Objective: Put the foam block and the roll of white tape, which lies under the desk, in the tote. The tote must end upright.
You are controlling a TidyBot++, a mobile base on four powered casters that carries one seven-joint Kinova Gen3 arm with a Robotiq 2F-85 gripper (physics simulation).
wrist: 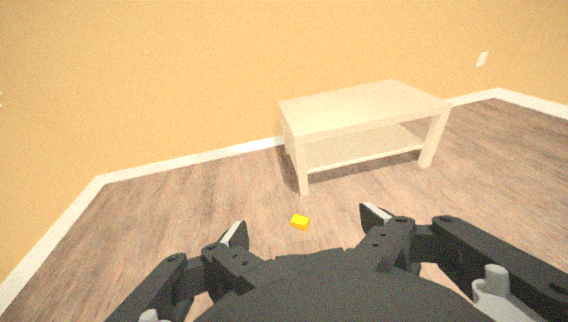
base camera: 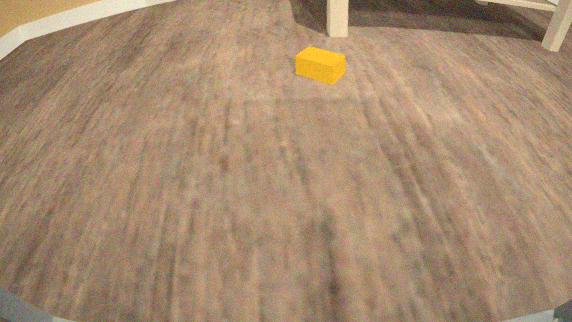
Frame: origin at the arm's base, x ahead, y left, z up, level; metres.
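Seen in the pictures: gripper, between the fingertips: (wrist: pixel 303 224).
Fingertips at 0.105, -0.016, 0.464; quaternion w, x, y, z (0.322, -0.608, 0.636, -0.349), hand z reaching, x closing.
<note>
A point is followed by its place in that frame, as x, y, z.
A yellow foam block (base camera: pixel 320 65) @[0.685, -0.048, -0.358] (wrist: pixel 300 222) @[0.699, -0.052, -0.352] lies flat on the floor in front of the near left leg of the desk (base camera: pixel 337 17) @[0.930, -0.115, -0.334] (wrist: pixel 367 107) @[1.122, -0.574, 0.053]. My gripper (wrist: pixel 303 224) @[0.105, -0.016, 0.464] is open, with its fingers wide apart and nothing between them. It is in the air; in the wrist view the block shows far beyond it, between the two fingertips. The roll of white tape and the tote do not show in either view.
The pale wooden desk has a low shelf (wrist: pixel 365 147) @[1.130, -0.598, -0.247] and stands by an orange wall (wrist: pixel 150 75) @[1.550, 0.758, 0.354]. A white baseboard (base camera: pixel 75 19) @[1.506, 1.139, -0.365] (wrist: pixel 190 159) @[1.536, 0.772, -0.343] runs along the wall and meets a corner at the left. Wooden floor (base camera: pixel 280 200) @[0.379, 0.028, -0.397] lies in front of the base.
</note>
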